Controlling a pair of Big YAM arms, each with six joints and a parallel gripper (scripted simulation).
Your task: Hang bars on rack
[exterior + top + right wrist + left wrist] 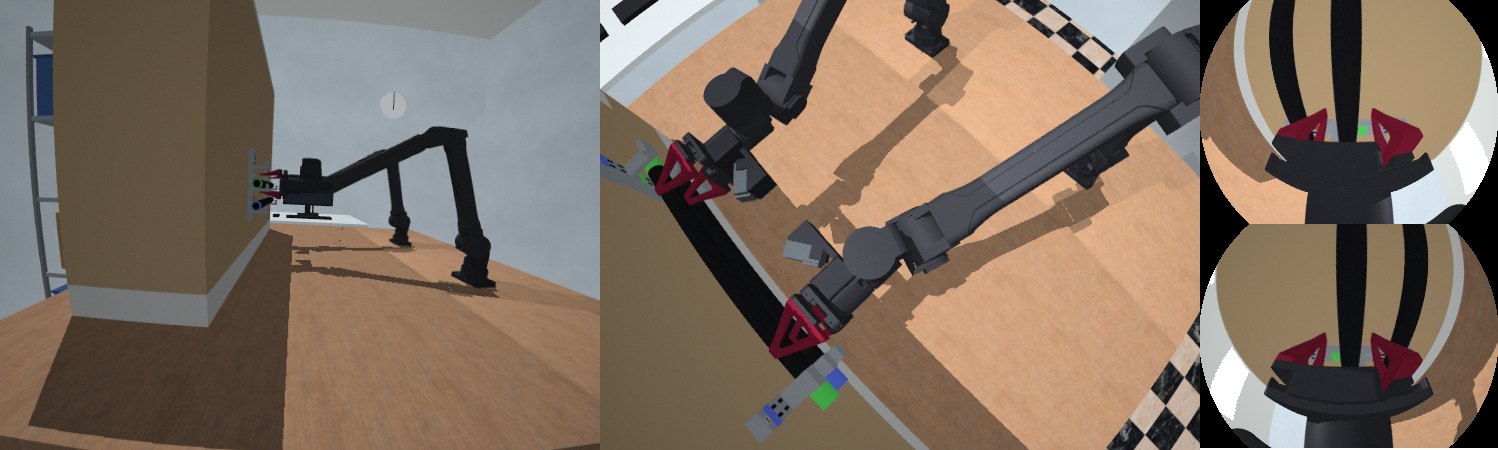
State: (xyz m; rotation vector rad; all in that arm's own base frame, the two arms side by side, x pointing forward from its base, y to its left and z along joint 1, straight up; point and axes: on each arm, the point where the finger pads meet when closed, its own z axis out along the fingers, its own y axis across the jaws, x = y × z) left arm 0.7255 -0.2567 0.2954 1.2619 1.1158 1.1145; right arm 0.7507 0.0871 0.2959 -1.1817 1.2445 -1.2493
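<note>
My left gripper is now 160 mm to the left of the blue-ended bar and 80 mm above it. Also, from my left hand: brown wall 190 mm ahead, 150 mm above, 140 mm to the right; then green-ended bar 150 mm to the right.
The blue-ended bar lies 10 mm ahead of my right hand, 150 mm to the left of it and 80 mm below it. From my right hand the other things lie so: brown wall (190 mm ahead, 170 mm to the left, 150 mm above); then green-ended bar (10 mm ahead, 150 mm to the left).
</note>
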